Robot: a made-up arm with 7 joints.
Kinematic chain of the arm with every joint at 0, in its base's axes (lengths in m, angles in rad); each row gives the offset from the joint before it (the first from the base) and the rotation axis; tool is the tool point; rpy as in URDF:
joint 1: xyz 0 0 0.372 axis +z
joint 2: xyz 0 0 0 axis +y
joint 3: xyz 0 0 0.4 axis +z
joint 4: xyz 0.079 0 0 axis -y
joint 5: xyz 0.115 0 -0.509 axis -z
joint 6: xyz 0 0 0 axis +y
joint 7: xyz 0.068 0 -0.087 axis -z
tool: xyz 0 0 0 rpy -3.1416 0 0
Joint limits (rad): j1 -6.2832..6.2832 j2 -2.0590..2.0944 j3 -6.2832..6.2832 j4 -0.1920..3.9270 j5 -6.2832..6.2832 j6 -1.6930..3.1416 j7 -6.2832..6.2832
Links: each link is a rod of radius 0.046 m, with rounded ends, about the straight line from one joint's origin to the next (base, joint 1, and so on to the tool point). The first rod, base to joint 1, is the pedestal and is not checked.
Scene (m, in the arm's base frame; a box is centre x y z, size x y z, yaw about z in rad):
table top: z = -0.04
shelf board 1: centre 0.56 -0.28 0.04 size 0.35 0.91 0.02 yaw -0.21
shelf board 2: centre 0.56 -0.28 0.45 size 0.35 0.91 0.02 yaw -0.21
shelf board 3: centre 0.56 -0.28 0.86 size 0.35 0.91 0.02 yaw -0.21
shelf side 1: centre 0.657 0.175 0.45 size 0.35 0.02 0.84 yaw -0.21
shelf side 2: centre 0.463 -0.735 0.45 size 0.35 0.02 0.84 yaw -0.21
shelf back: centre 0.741 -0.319 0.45 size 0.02 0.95 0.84 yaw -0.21
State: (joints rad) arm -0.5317 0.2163 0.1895 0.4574 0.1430 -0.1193 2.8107
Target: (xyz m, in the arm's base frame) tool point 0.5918 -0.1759 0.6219
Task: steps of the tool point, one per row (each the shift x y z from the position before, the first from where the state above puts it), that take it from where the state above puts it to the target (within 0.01 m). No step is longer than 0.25 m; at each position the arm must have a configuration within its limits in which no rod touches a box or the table.
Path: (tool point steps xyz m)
1: -0.1126 0.1675 -0.1022
2: -0.1757 0.0989 -0.0276
3: -0.1783 0.0096 0.0475
4: 0.0971 -0.0022 -0.0040
5: 0.0958 -0.0202 0.0280
6: 0.0808 -0.0361 0.0587
7: 0.0539 -0.0463 0.0844
8: 0.0191 -0.0474 0.1017
9: -0.0191 -0.0386 0.1086
10: -0.0550 -0.0202 0.1040
11: 0.0726 -0.0135 0.0278
12: 0.0815 -0.0167 0.0103
13: 0.0860 -0.0190 -0.0091
14: 0.0862 -0.0204 -0.0290

